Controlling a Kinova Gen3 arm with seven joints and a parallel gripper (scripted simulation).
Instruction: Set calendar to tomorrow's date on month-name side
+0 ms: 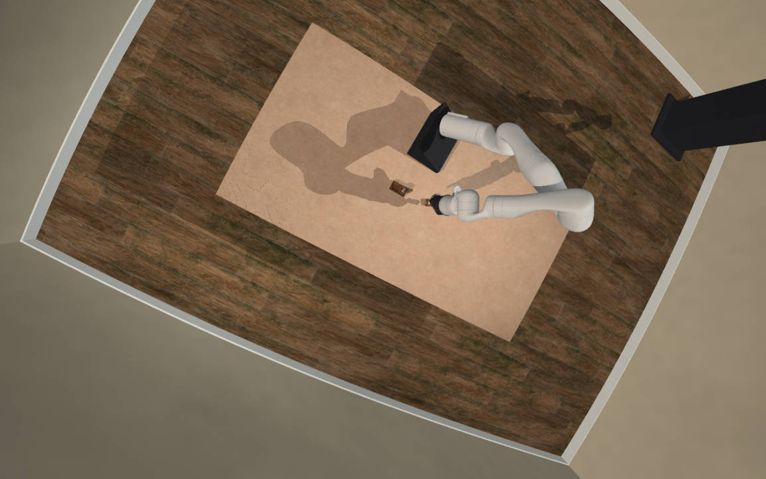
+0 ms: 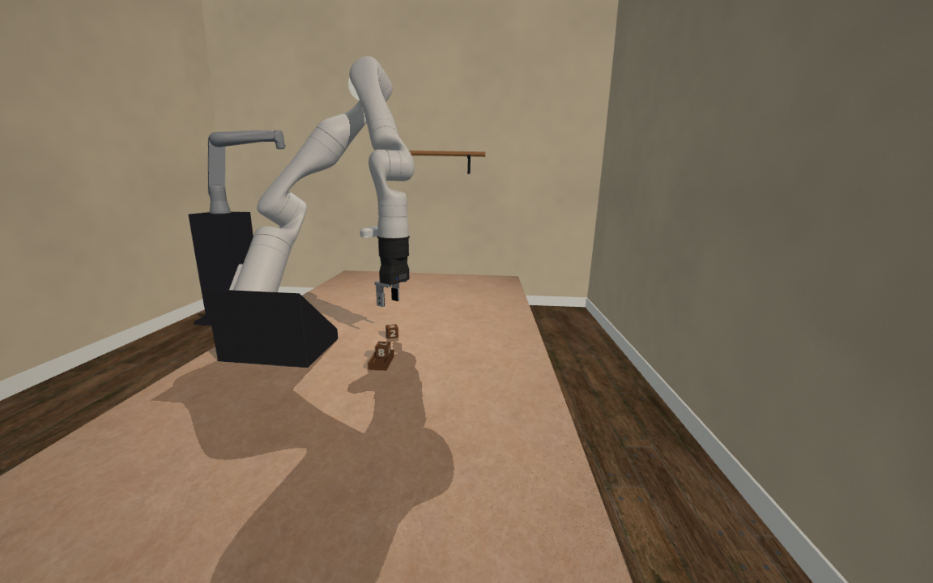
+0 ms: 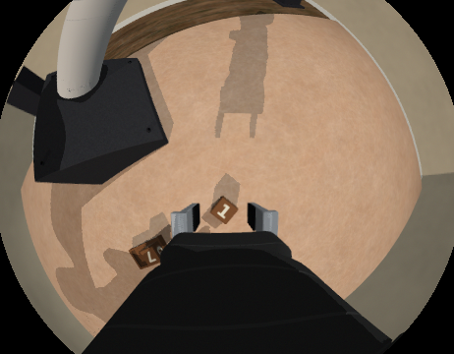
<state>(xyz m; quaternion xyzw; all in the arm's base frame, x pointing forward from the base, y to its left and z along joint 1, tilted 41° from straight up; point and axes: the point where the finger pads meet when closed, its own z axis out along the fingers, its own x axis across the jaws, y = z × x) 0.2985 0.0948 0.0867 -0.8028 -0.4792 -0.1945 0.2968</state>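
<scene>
My gripper is now 100 mm above the brown cube and 10 mm short of it. From my hand the other things lie so: dark wooden tray: 160 mm to the right, 100 mm below, 20 mm ahead.
</scene>
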